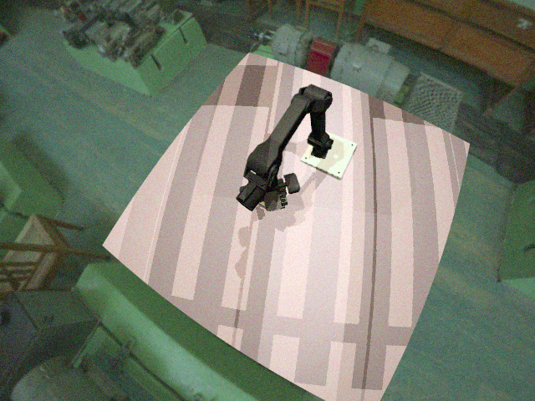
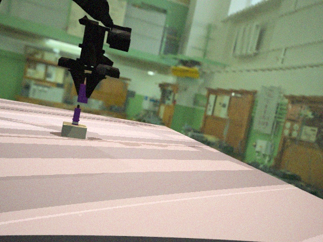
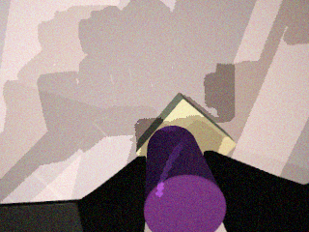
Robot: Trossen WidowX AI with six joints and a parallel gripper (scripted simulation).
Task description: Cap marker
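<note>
My gripper tip is 10 cm above the holder block, 3 cm to the left of it and 2 cm past it. The rest, counted from my gripper tip: purple marker cap (1 cm above).
</note>
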